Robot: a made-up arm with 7 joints. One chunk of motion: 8 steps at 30 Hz.
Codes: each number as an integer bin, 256 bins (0 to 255) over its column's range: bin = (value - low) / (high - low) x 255, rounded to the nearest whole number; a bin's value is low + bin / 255 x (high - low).
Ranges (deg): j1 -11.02..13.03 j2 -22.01..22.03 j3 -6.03..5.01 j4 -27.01..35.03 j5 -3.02..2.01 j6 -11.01..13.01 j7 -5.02..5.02
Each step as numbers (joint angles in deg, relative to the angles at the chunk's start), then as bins.
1 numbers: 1.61 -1.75 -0.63 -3.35 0.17 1.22 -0.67
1 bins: 134 117 125 97 162 130 110
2 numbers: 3.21 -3.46 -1.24 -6.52 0.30 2.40 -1.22
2 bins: 151 107 111 84 168 142 97
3 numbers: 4.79 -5.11 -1.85 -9.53 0.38 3.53 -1.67
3 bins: 168 98 97 72 172 154 85
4 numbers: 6.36 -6.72 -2.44 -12.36 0.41 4.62 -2.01
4 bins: 184 89 83 60 174 166 76
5 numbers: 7.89 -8.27 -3.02 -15.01 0.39 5.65 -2.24
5 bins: 201 80 70 49 173 177 71
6 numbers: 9.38 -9.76 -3.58 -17.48 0.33 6.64 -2.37
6 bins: 216 71 57 39 170 187 67
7 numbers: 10.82 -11.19 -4.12 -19.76 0.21 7.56 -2.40
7 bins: 232 63 44 30 164 197 67
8 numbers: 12.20 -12.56 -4.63 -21.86 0.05 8.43 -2.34
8 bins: 246 55 32 21 156 206 68
